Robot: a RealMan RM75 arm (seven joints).
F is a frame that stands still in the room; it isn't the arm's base.
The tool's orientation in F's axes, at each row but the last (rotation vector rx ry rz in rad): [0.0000, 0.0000, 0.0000]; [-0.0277, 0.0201, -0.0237]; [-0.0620, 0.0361, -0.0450]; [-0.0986, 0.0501, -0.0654]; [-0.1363, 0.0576, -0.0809]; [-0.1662, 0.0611, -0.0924]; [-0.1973, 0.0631, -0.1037]
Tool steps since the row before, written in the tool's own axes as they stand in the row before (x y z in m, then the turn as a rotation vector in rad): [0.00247, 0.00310, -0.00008, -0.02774, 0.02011, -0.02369]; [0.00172, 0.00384, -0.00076, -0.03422, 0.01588, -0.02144]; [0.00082, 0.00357, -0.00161, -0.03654, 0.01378, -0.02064]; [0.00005, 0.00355, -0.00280, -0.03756, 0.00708, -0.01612]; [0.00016, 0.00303, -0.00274, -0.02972, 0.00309, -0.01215]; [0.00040, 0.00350, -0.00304, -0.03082, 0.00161, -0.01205]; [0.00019, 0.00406, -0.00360, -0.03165, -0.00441, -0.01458]
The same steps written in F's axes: [0.00247, 0.00310, -0.00008, -0.02774, 0.02011, -0.02369]; [0.00179, 0.00378, -0.00090, -0.03427, 0.01610, -0.02119]; [0.00091, 0.00342, -0.00186, -0.03665, 0.01416, -0.02018]; [0.00012, 0.00325, -0.00314, -0.03785, 0.00801, -0.01497]; [0.00022, 0.00261, -0.00314, -0.03010, 0.00394, -0.01090]; [0.00049, 0.00290, -0.00360, -0.03132, 0.00261, -0.01050]; [0.00032, 0.00325, -0.00434, -0.03290, -0.00366, -0.01173]
